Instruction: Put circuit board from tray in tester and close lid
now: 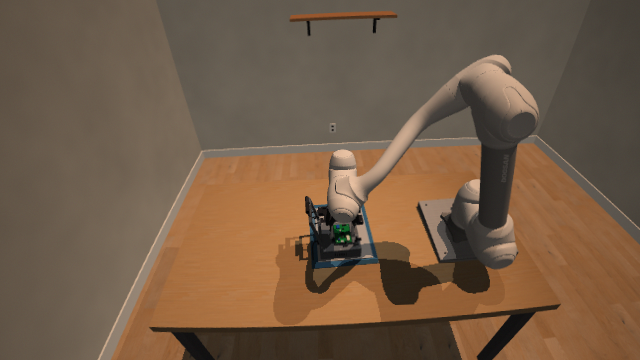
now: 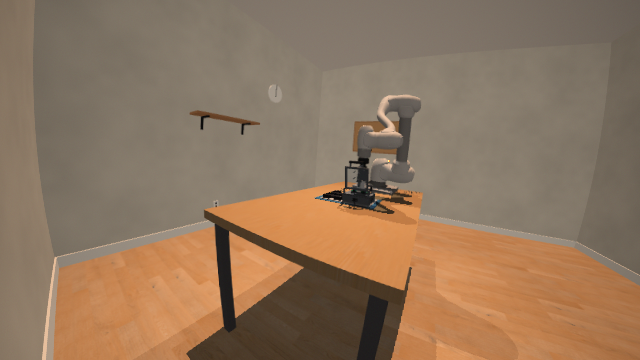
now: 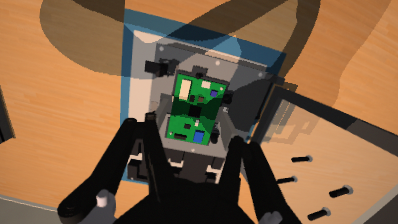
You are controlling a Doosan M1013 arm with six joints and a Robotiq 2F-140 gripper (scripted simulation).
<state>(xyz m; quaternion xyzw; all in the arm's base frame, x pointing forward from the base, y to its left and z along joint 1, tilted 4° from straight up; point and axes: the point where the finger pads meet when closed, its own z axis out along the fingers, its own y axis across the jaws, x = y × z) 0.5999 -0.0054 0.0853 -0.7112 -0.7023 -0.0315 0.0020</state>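
Now: the green circuit board 2 cm below my hand. Also, from my hand: dark block: 6 cm behind, 6 cm to the left, 1 cm below; then tester lid: 12 cm ahead, 9 cm above.
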